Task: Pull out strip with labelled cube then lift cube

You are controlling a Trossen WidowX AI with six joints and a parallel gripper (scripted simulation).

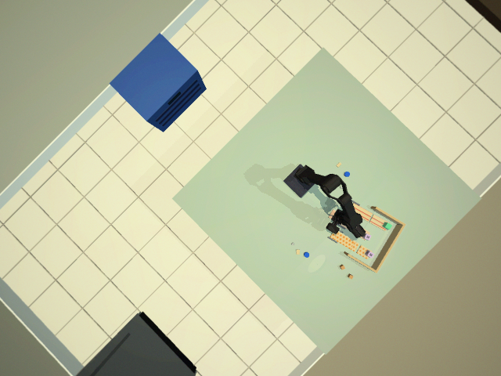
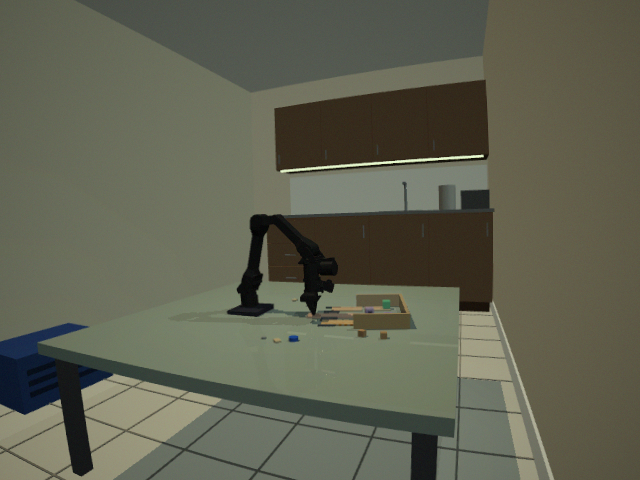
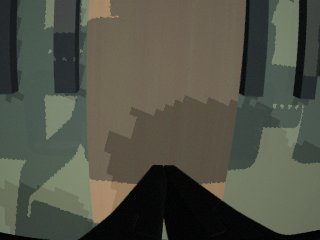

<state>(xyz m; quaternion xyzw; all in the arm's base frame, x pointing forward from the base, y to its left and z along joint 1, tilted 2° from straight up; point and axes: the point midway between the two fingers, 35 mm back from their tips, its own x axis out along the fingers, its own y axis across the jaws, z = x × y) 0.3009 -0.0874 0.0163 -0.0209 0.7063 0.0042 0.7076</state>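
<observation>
Right now my gripper tip is 10 cm short of the plain strip.
</observation>
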